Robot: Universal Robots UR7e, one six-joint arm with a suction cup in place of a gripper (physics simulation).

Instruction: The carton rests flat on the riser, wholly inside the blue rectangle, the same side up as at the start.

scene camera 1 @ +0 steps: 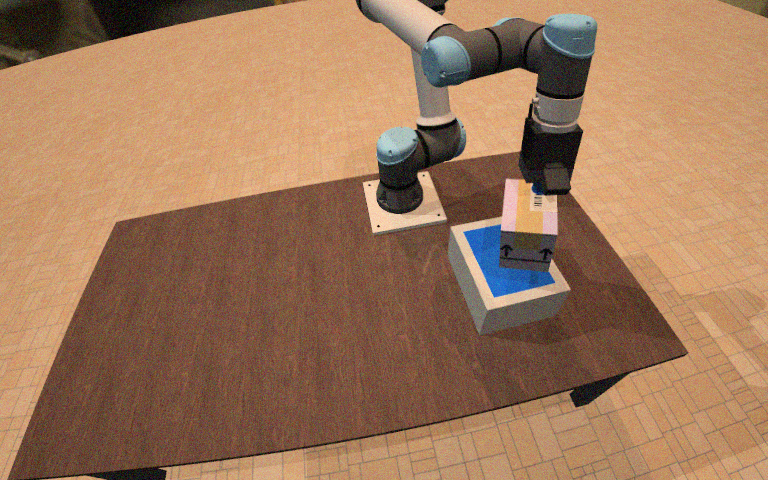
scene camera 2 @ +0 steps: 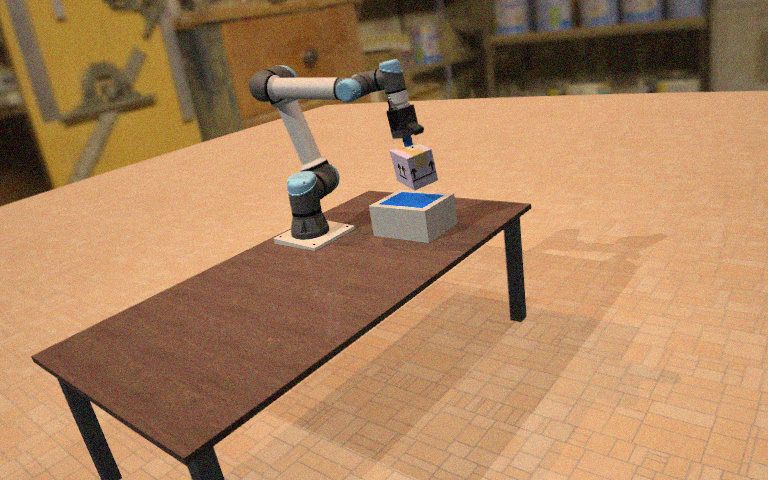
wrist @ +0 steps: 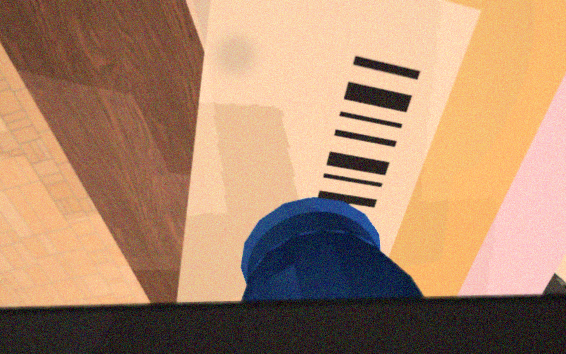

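Seen in the pictures: end effector, tool point: (scene camera 1: pixel 539 193) (scene camera 2: pixel 409 148) (wrist: pixel 311 229); arm's base, origin of the base link: (scene camera 1: pixel 399 196) (scene camera 2: pixel 310 231).
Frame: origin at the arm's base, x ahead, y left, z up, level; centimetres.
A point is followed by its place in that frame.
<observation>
The pink carton (scene camera 1: pixel 528 220) @(x 40.0, y 24.6, z 28.7 cm) (scene camera 2: pixel 416 168) @(x 41.9, y 22.5, z 23.5 cm) (wrist: pixel 520 210) @(x 33.2, y 23.5, z 28.9 cm) has yellow tape and a barcode label on top, and black arrows pointing up on its sides. It hangs in the air above the riser, slightly tilted in the scene camera 2 view. My gripper, a blue suction cup (scene camera 1: pixel 536 189) (scene camera 2: pixel 407 145) (wrist: pixel 311 220), is shut on the carton's top at the label, off its middle. The grey riser (scene camera 1: pixel 523 316) @(x 45.6, y 28.6, z 2.4 cm) (scene camera 2: pixel 397 223) @(x 35.4, y 15.7, z 4.2 cm) stands on the table, with the blue rectangle (scene camera 1: pixel 504 278) @(x 39.9, y 23.7, z 9.9 cm) (scene camera 2: pixel 411 199) @(x 33.4, y 25.6, z 10.0 cm) on its top. In the scene camera 1 view the carton hides part of the rectangle.
The riser stands on the brown table (scene camera 1: pixel 254 316) @(x 41.9, y -38.5, z -2.1 cm) (scene camera 2: pixel 243 316) @(x 38.8, y -50.9, z -2.1 cm), near its far right end. The arm's white base plate (scene camera 1: pixel 380 225) @(x 11.9, y -6.0, z -0.7 cm) (scene camera 2: pixel 339 230) @(x 9.1, y 7.7, z -0.5 cm) is beside the riser. The table's edge shows past the carton in the wrist view.
</observation>
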